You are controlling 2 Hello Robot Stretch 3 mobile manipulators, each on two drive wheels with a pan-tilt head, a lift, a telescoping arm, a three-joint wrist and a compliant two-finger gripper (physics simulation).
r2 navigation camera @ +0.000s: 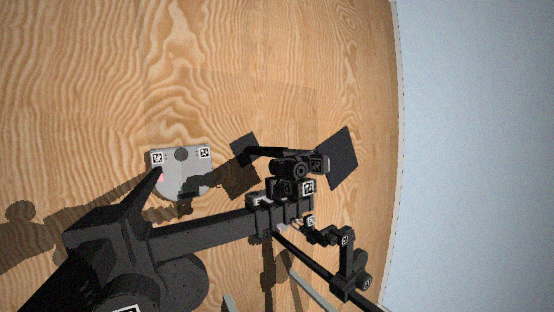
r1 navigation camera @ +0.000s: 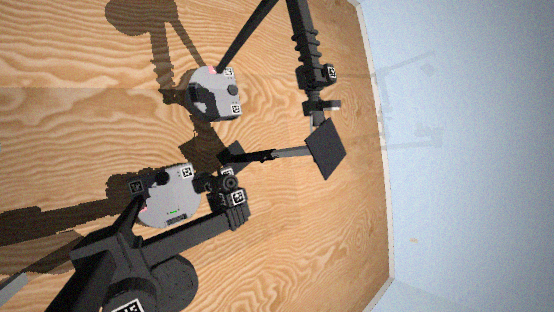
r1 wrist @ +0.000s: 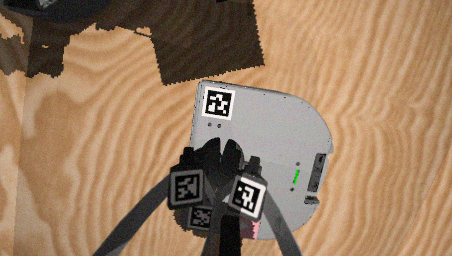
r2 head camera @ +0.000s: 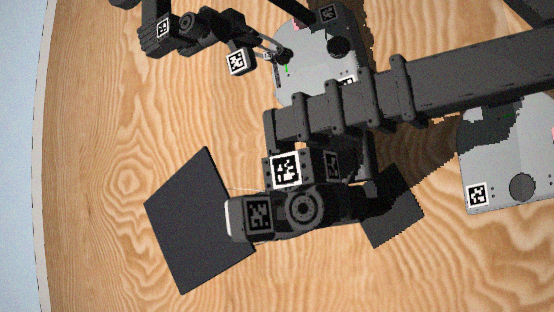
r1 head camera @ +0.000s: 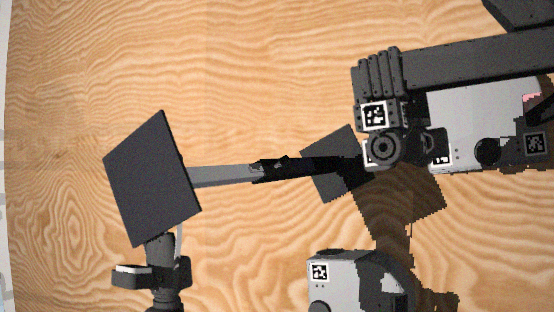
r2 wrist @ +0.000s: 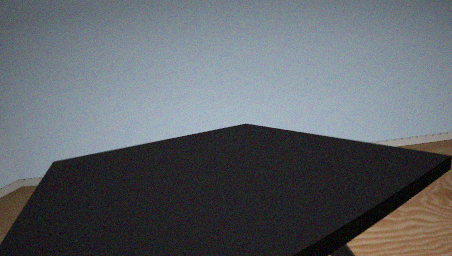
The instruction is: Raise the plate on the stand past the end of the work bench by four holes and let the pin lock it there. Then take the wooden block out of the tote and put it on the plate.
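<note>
The stand's square black plate [r1 head camera: 150,180] [r1 navigation camera: 326,148] [r2 head camera: 192,220] [r2 navigation camera: 340,157] [r2 wrist: 245,190] tops a grey post [r1 head camera: 220,175] [r1 navigation camera: 292,151] that rises from a black sleeve [r1 head camera: 300,167] with a small knob [r1 head camera: 282,162]. The stand's base [r1 head camera: 332,141] [r2 head camera: 395,220] is on the floor. The pin's seating cannot be made out. r1's gripper [r1 wrist: 221,148] [r2 head camera: 284,55] is shut with nothing between its fingertips, off the stand, pointing down above r1's own base. r2's wrist [r2 head camera: 302,207] [r1 head camera: 162,272] is beside the plate; r2's fingers are hidden by the plate. Block, tote and bench do not show.
r1's base [r1 wrist: 270,130] [r1 navigation camera: 172,200] and r2's base [r1 head camera: 332,280] [r1 navigation camera: 215,92] stand either side of the stand's foot. r2's extended arm [r2 head camera: 425,75] crosses near r1's wrist [r2 head camera: 190,30]. A pale bar [r2 navigation camera: 312,290] is low in r2's navigation view. Blue walls lie past the plate.
</note>
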